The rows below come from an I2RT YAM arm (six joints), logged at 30 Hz.
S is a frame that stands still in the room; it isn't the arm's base.
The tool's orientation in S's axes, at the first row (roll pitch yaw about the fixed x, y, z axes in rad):
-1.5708, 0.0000, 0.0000
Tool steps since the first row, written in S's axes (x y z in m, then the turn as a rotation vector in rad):
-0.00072, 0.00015, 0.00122, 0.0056, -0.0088, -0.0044
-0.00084, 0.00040, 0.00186, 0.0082, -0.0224, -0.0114
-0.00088, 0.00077, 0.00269, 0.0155, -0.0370, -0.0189
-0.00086, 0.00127, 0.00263, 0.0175, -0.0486, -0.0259
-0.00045, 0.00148, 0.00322, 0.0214, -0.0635, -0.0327
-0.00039, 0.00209, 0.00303, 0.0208, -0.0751, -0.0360
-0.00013, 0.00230, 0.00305, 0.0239, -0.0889, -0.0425
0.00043, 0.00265, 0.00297, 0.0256, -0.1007, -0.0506
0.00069, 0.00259, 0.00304, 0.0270, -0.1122, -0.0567
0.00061, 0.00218, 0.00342, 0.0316, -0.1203, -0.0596
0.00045, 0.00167, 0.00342, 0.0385, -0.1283, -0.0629
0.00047, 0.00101, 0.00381, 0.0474, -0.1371, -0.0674
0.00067, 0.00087, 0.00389, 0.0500, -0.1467, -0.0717
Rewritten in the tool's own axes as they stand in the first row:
-0.00072, -0.00122, 0.00015, 0.0056, 0.0044, -0.0088
-0.00084, -0.00186, 0.00040, 0.0082, 0.0114, -0.0224
-0.00088, -0.00269, 0.00077, 0.0155, 0.0189, -0.0370
-0.00086, -0.00263, 0.00127, 0.0175, 0.0259, -0.0486
-0.00045, -0.00322, 0.00148, 0.0214, 0.0327, -0.0635
-0.00039, -0.00303, 0.00209, 0.0208, 0.0360, -0.0751
-0.00013, -0.00305, 0.00230, 0.0239, 0.0425, -0.0889
0.00043, -0.00297, 0.00265, 0.0256, 0.0506, -0.1007
0.00069, -0.00304, 0.00259, 0.0270, 0.0567, -0.1122
0.00061, -0.00342, 0.00218, 0.0316, 0.0596, -0.1203
0.00045, -0.00342, 0.00167, 0.0385, 0.0629, -0.1283
0.00047, -0.00381, 0.00101, 0.0474, 0.0674, -0.1371
0.00067, -0.00389, 0.00087, 0.0500, 0.0717, -0.1467

